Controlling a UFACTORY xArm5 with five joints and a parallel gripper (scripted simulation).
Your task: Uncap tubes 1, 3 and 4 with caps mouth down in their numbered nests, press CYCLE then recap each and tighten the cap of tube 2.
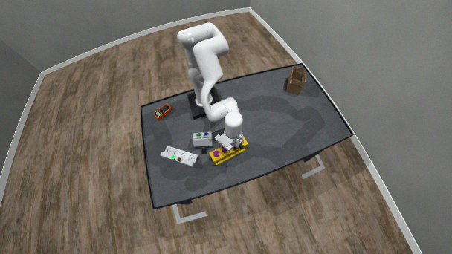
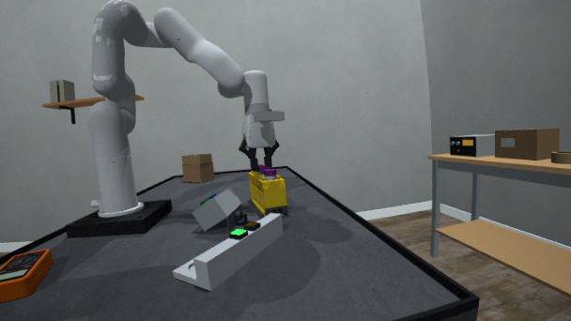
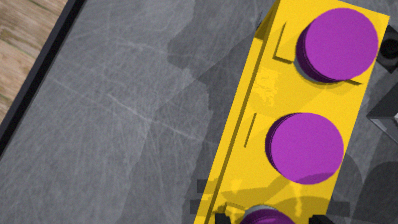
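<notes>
The green key lies 16 cm to the right of my hand, 16 cm behind it and 6 cm below it. The rest, counted from my hand: table edge: 21 cm ahead, 15 cm to the left, 12 cm below; then blue key: 14 cm behind, 12 cm to the right, 6 cm below; then grey key housing: 14 cm to the right, 13 cm behind, 8 cm below.
</notes>
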